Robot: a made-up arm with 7 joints. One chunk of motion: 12 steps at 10 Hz.
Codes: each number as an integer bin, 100 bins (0 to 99) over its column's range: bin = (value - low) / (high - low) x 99, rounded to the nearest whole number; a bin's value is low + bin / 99 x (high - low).
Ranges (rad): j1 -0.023..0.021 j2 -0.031..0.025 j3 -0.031..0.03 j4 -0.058..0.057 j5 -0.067..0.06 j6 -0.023..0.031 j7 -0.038..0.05
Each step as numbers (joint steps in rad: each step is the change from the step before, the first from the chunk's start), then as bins.
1 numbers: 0.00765 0.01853 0.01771 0.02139 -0.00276 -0.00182 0.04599
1 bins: 69 88 79 68 50 39 94
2 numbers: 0.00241 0.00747 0.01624 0.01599 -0.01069 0.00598 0.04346
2 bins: 57 68 77 64 44 53 92
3 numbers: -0.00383 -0.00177 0.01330 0.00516 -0.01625 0.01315 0.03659
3 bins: 43 52 72 54 40 66 84
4 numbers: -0.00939 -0.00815 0.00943 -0.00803 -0.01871 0.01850 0.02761
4 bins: 31 40 66 43 38 76 74
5 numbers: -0.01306 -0.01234 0.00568 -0.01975 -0.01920 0.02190 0.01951
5 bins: 22 33 60 33 37 82 65
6 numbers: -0.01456 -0.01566 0.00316 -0.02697 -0.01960 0.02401 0.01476
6 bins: 19 27 55 27 37 86 59
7 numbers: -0.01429 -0.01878 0.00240 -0.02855 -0.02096 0.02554 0.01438
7 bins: 20 22 54 25 36 89 59
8 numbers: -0.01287 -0.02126 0.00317 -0.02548 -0.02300 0.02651 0.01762
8 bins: 23 17 55 28 34 91 63
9 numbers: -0.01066 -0.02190 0.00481 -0.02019 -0.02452 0.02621 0.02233
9 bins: 28 16 58 33 33 90 68
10 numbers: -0.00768 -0.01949 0.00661 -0.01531 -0.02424 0.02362 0.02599
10 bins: 34 20 61 37 33 85 72
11 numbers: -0.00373 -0.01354 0.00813 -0.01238 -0.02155 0.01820 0.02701
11 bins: 43 31 64 39 35 76 73
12 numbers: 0.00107 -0.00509 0.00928 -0.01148 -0.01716 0.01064 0.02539
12 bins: 54 46 65 40 39 62 71
